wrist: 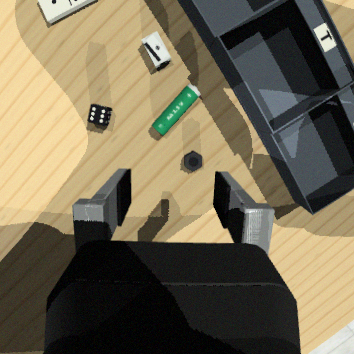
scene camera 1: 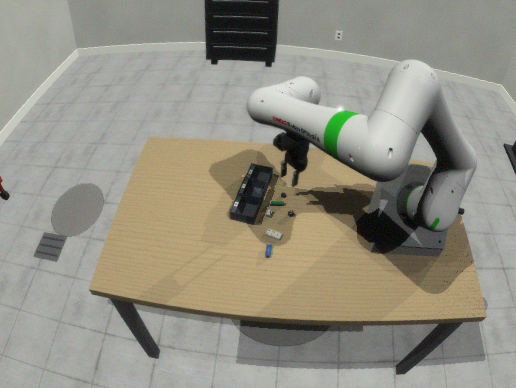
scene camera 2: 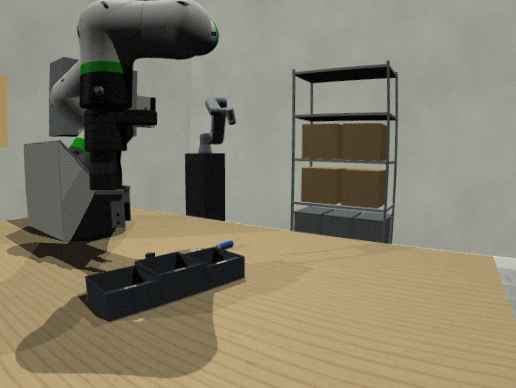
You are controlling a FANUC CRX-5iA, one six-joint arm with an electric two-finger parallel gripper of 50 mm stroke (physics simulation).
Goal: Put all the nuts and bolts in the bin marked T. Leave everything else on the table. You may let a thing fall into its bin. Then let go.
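Seen in the pictures: gripper, fingertip midpoint: (wrist: 172, 186) (scene camera 1: 288, 180) (scene camera 2: 122, 223); arm's base, link origin: (scene camera 1: 415, 203) (scene camera 2: 71, 174).
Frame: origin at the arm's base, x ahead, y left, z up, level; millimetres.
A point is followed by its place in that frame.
Observation:
A small dark hexagonal piece, a nut or a bolt seen end-on (wrist: 193, 161) @(z -151, x 463, y -89 mm) (scene camera 1: 283, 195) @(z -151, x 462, y -83 mm), lies on the table beside the green battery. The bin marked T (wrist: 270, 65) @(z -153, x 569, y -62 mm) (scene camera 1: 255, 189) @(z -152, x 566, y -91 mm) (scene camera 2: 175, 284) @(z -134, x 612, y -84 mm) is the middle compartment of the dark three-part tray; the part of its floor seen in the wrist view shows no nut or bolt. My gripper (wrist: 172, 186) @(z -67, x 448, y -77 mm) (scene camera 1: 289, 178) @(z -67, x 448, y -77 mm) (scene camera 2: 123, 224) @(z -67, x 448, y -77 mm) is open and empty above the table. In the wrist view the hexagonal piece shows just beyond the fingertips, nearer the right finger.
A green battery (wrist: 176, 110) @(z -145, x 479, y -44 mm) (scene camera 1: 277, 203) @(z -148, x 476, y -38 mm), a silver sharpener (wrist: 156, 50) @(z -148, x 496, y 6 mm) (scene camera 1: 269, 213) @(z -148, x 495, y 14 mm), a black die (wrist: 100, 115) @(z -143, x 425, y -7 mm) (scene camera 1: 291, 213) @(z -144, x 421, y 1 mm) (scene camera 2: 150, 255) @(z -145, x 431, y -8 mm), a white domino (scene camera 1: 274, 234) @(z -153, x 463, y 97 mm) and a blue battery (scene camera 1: 268, 250) @(z -146, x 470, y 171 mm) (scene camera 2: 226, 244) @(z -149, x 477, y 167 mm) lie beside the tray. The tray's walls stand above the table.

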